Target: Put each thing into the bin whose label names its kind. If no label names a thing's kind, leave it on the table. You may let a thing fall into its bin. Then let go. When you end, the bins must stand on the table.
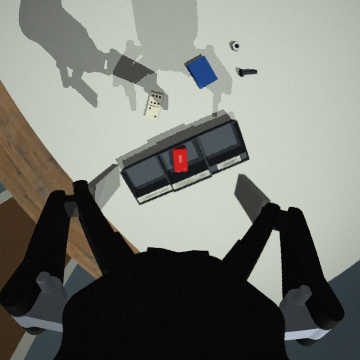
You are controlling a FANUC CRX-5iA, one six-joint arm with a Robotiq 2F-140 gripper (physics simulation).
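Places are measured from the arm's base along level axes (x ahead, y right, z down), in centimetres.
Where they show: gripper, fingertip midpoint: point(178, 179).
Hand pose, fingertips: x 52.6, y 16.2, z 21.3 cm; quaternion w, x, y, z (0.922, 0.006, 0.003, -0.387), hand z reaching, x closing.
Note:
After its pixels a point has its place.
A red card-like block point(180, 160) @(z 35.5, x 54.1, y 16.8 cm) lies within the middle bin point(194, 161) @(z 37.3, x 56.6, y 14.9 cm), near its left divider; whether it lies flat is unclear. The left bin point(147, 177) @(z 37.3, x 52.8, y 25.0 cm) and right bin point(218, 139) @(z 37.3, x 56.0, y 8.2 cm) stand against the middle one and look empty. Pale labels run along their near edges, too small to read. My gripper point(178, 179) @(z 21.3, x 52.7, y 16.2 cm) is wide open above the bins, one finger on each side, with nothing between the fingertips. A cream domino point(153, 110) @(z 37.3, x 43.3, y 14.6 cm), a blue box point(202, 72) @(z 37.0, x 43.7, y 2.8 cm), a hex nut point(232, 45) @(z 37.2, x 43.0, y -5.3 cm) and a black bolt point(247, 72) @(z 37.1, x 48.9, y -4.5 cm) lie beyond the bins.
The pale table top point(300, 150) @(z 38.0, x 70.7, y -6.6 cm) carries the bins and the loose things. A wooden curved edge point(25, 145) runs along the left. Shadows of the arm and gripper fall across the far part of the table, partly over the domino.

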